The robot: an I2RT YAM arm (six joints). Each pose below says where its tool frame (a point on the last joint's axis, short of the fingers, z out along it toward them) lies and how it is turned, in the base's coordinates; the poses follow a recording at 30 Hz.
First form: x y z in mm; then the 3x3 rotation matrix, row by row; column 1 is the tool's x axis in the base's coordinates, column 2 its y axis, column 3 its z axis. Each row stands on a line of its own.
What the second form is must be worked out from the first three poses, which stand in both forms.
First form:
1:
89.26 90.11 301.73
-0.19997 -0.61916 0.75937
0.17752 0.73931 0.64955
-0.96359 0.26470 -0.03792
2:
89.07 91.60 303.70
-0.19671 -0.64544 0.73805
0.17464 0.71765 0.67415
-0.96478 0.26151 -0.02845
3:
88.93 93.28 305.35
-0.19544 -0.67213 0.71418
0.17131 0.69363 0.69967
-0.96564 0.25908 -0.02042
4:
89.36 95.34 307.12
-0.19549 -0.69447 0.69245
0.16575 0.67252 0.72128
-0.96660 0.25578 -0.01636
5:
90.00 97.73 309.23
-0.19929 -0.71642 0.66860
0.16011 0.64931 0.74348
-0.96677 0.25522 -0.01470
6:
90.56 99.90 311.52
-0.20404 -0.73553 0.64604
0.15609 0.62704 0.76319
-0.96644 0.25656 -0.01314
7:
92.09 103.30 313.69
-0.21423 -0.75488 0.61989
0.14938 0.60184 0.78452
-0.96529 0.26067 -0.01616
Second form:
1: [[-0.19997 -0.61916 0.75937 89.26], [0.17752 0.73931 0.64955 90.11], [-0.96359 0.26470 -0.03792 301.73], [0 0 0 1]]
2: [[-0.19671 -0.64544 0.73805 89.07], [0.17464 0.71765 0.67415 91.60], [-0.96478 0.26151 -0.02845 303.70], [0 0 0 1]]
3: [[-0.19544 -0.67213 0.71418 88.93], [0.17131 0.69363 0.69967 93.28], [-0.96564 0.25908 -0.02042 305.35], [0 0 0 1]]
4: [[-0.19549 -0.69447 0.69245 89.36], [0.16575 0.67252 0.72128 95.34], [-0.96660 0.25578 -0.01636 307.12], [0 0 0 1]]
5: [[-0.19929 -0.71642 0.66860 90.00], [0.16011 0.64931 0.74348 97.73], [-0.96677 0.25522 -0.01470 309.23], [0 0 0 1]]
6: [[-0.20404 -0.73553 0.64604 90.56], [0.15609 0.62704 0.76319 99.90], [-0.96644 0.25656 -0.01314 311.52], [0 0 0 1]]
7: [[-0.21423 -0.75488 0.61989 92.09], [0.14938 0.60184 0.78452 103.30], [-0.96529 0.26067 -0.01616 313.69], [0 0 0 1]]
